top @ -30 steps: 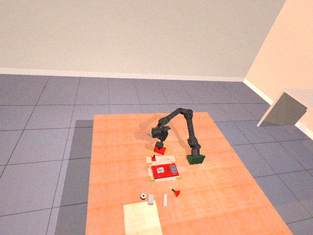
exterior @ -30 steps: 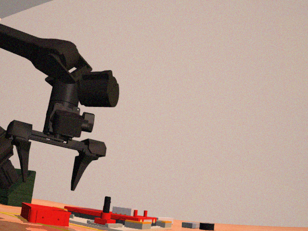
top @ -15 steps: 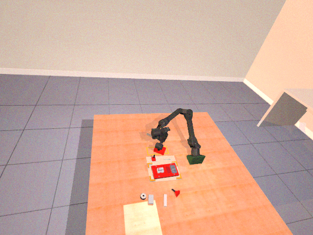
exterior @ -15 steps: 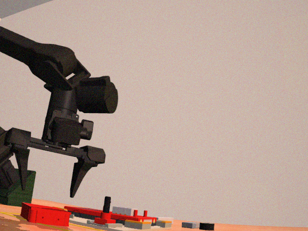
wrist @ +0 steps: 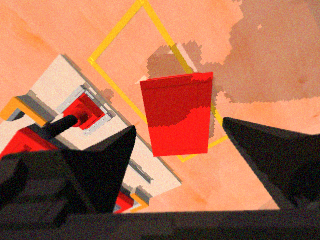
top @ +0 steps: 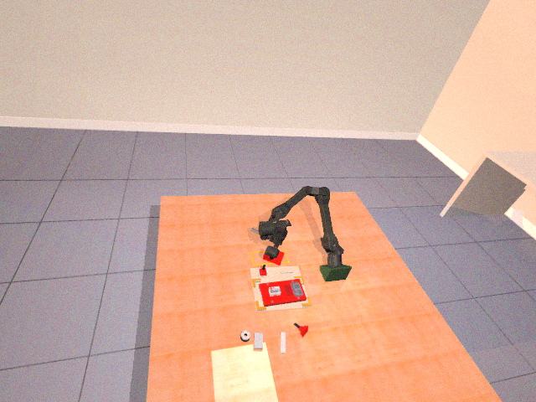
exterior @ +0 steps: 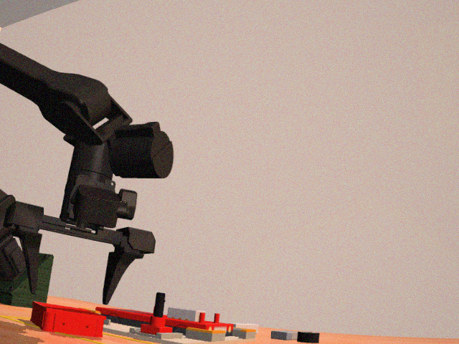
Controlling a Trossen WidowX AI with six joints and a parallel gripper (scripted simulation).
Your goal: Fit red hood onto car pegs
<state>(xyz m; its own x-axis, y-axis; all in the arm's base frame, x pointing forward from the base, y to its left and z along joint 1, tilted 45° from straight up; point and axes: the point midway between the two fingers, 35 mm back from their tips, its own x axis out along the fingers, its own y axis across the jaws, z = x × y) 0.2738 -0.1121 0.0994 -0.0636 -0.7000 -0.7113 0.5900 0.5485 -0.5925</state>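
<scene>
Right now my gripper tip is 20 mm above the red hood. From my gripper tip the other things lie so: grey engine block (220 mm to the left, 60 mm ahead, 10 mm below); grey pin (180 mm to the right, 30 mm below, 30 mm ahead).
</scene>
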